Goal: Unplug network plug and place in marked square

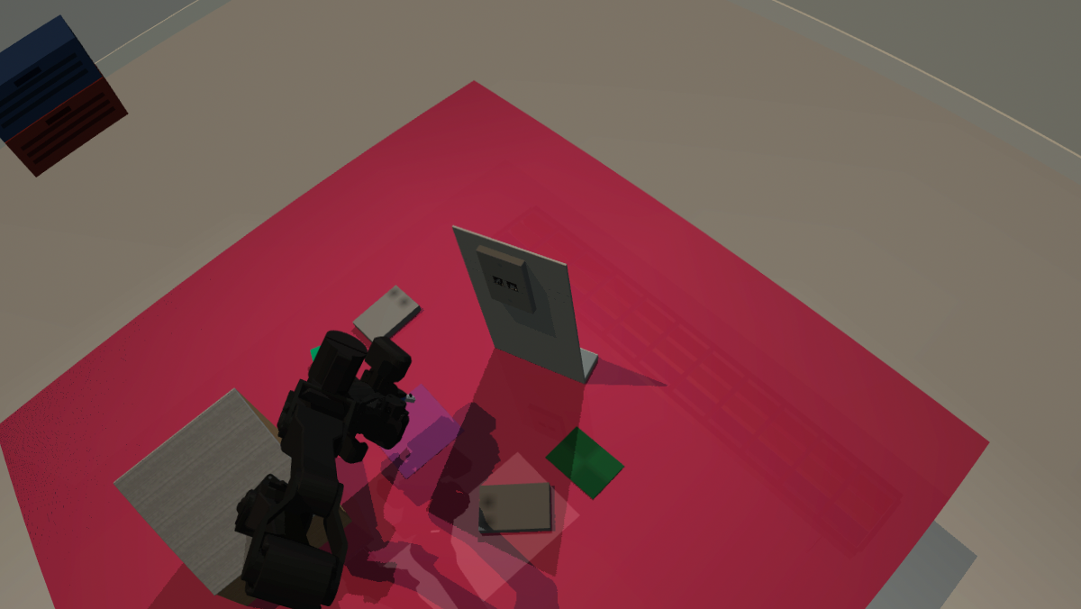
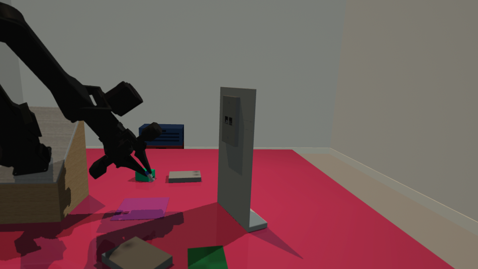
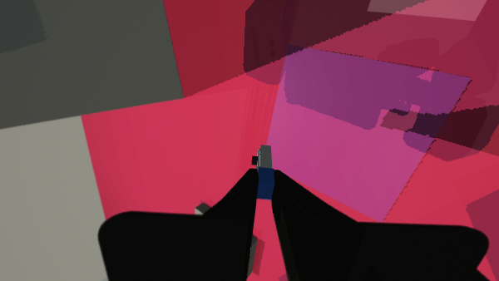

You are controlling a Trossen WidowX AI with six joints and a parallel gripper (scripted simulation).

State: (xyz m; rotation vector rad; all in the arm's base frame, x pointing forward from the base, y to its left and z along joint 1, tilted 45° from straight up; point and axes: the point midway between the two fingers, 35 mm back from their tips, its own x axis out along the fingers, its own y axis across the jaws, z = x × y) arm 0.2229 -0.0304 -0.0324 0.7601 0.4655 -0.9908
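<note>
The purple square lies 2 cm behind my gripper tip, 1 cm to the right of it and 9 cm below it. The rest, counted from my gripper tip: network plug (right at my gripper tip); then green cube (3 cm behind, 21 cm to the left, 7 cm below); then thin pale tab (1 cm ahead, 1 cm below).
</note>
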